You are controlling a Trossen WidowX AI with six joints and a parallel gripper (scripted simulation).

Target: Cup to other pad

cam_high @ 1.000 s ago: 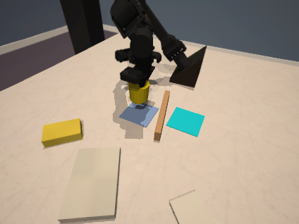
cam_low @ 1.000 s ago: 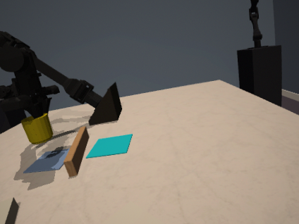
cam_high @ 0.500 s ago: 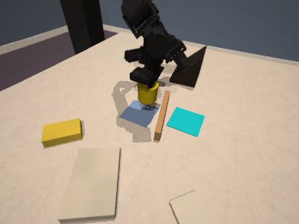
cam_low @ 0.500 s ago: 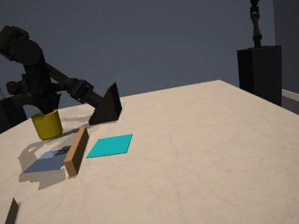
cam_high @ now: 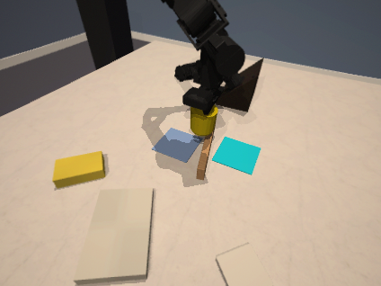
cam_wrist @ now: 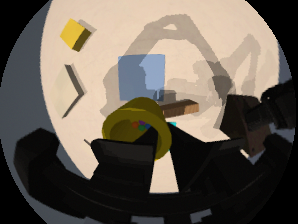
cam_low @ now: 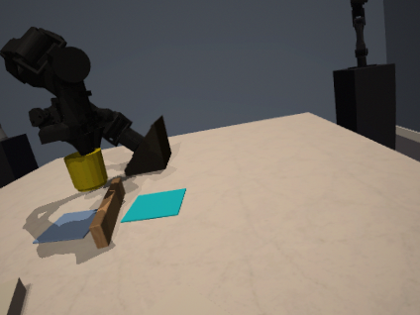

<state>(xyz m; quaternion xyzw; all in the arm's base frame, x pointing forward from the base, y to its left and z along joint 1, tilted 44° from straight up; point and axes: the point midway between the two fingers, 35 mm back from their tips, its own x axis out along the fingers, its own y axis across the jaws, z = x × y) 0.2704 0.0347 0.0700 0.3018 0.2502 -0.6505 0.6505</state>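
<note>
The cyan pad lies 120 mm below my gripper tip, 110 mm to the left of it and 10 mm ahead of it. From my gripper tip the other things lie so: wooden bar 100 mm below, 20 mm to the left, 20 mm ahead; yellow cup 20 mm ahead; beige slab 330 mm ahead, 100 mm below, 60 mm to the right.
</note>
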